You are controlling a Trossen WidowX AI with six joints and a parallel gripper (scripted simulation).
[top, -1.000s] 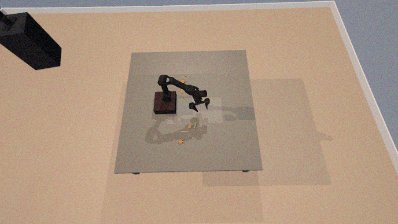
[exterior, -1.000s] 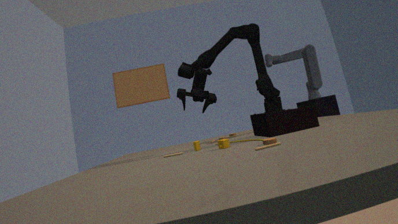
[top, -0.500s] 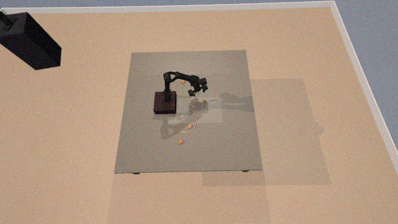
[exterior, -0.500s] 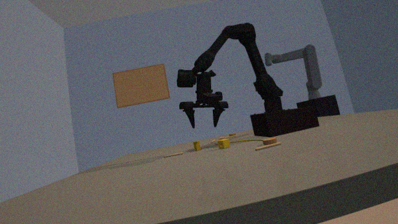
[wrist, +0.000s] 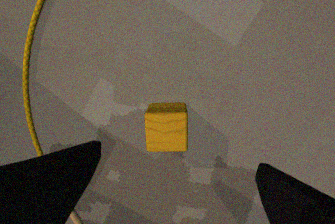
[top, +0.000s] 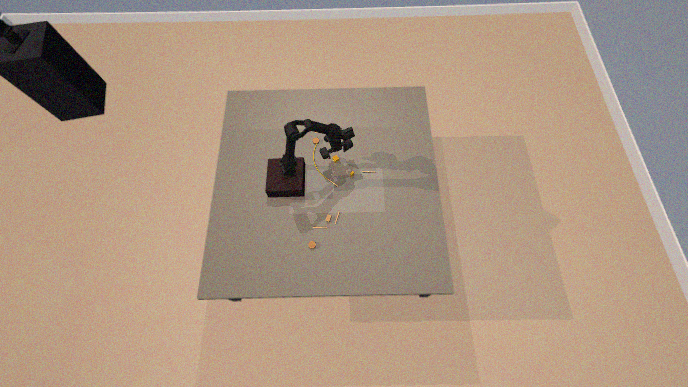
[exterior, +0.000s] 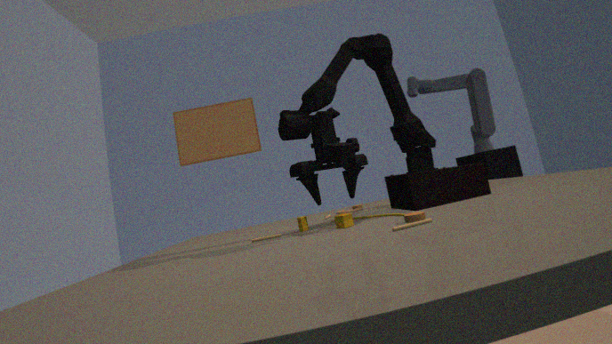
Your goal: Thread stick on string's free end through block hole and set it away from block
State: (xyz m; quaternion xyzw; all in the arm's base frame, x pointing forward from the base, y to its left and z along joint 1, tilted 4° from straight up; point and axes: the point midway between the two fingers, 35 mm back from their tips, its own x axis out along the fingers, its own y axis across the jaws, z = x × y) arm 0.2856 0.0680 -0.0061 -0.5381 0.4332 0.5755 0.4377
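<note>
Right now the thin wooden stick is 13 cm to the right of my gripper tip, 6 cm below it and 6 cm behind it. From my gripper tip the other things lie so: round wooden button: 15 cm to the left, 10 cm behind, 6 cm below.
</note>
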